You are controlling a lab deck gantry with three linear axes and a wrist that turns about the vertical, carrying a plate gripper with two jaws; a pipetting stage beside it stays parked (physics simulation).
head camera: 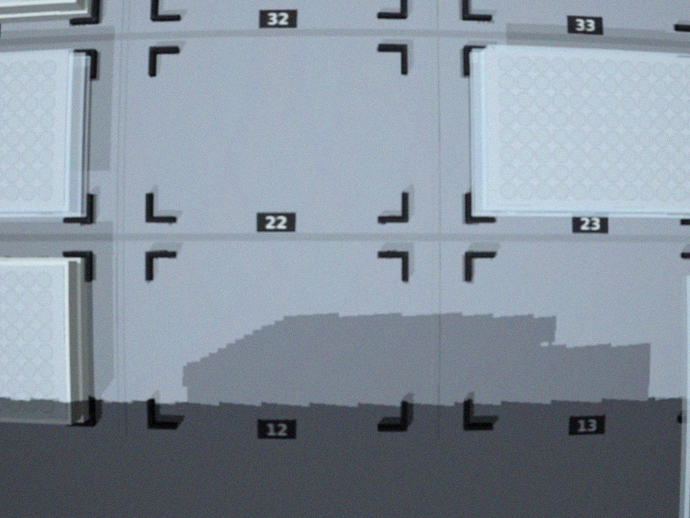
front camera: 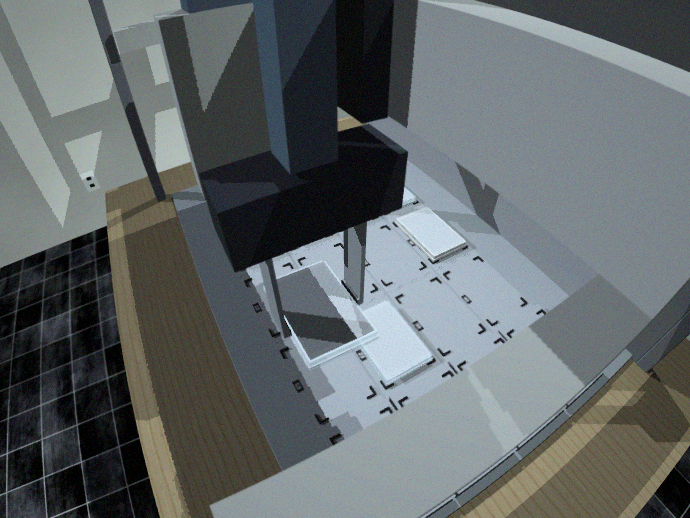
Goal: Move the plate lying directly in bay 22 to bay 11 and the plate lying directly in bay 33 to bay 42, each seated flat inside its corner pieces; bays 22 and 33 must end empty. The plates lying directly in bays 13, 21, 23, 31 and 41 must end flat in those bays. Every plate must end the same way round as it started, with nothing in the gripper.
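Places are measured from the robot's base along level axes (x back, y up, z left), in millimetres.
Where they show: gripper, fingertip midpoint: [front camera: 317,309].
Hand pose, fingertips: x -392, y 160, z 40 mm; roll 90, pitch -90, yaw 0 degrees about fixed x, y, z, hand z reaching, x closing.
Things, the pixels of their centre, and the offset from my fingertips. "spot": a spot on its surface instead.
- blue-edged plate at the middle of its body: [front camera: 317,309] dx +0, dy +0, dz +0 mm
- bay 21 at a spot on its surface: [head camera: 33,133] spot: dx +285, dy -145, dz +108 mm
- bay 31 at a spot on its surface: [head camera: 33,6] spot: dx +290, dy -148, dz +175 mm
- bay 41 at a spot on its surface: [front camera: 410,197] spot: dx +271, dy -146, dz +353 mm
My gripper [front camera: 322,319] is shut on a blue-edged plate [front camera: 312,289], held level above the deck at the row of bays 12 and 13; an edge of this plate [head camera: 687,401] shows at lower right in the head view. Bays 22, 33 and 13 hold no plate. A cream-edged plate [head camera: 33,328] lies flat in bay 11, its left part out of view. A cream-edged plate [front camera: 431,234] lies flat in bay 42. A plate [front camera: 398,340] [head camera: 590,128] lies in bay 23. Parts of the plates in bay 21 [head camera: 33,133], bay 31 [head camera: 33,6] and bay 41 [front camera: 410,197] show.
The held plate overlaps the bay 23 plate in the front view. The dark gripper body [front camera: 312,211] hides the far left bays there. A tall grey panel [front camera: 228,94] stands behind it. A pale wall [front camera: 546,128] bounds the deck on the right, and a low front panel [front camera: 390,457] runs along the near side.
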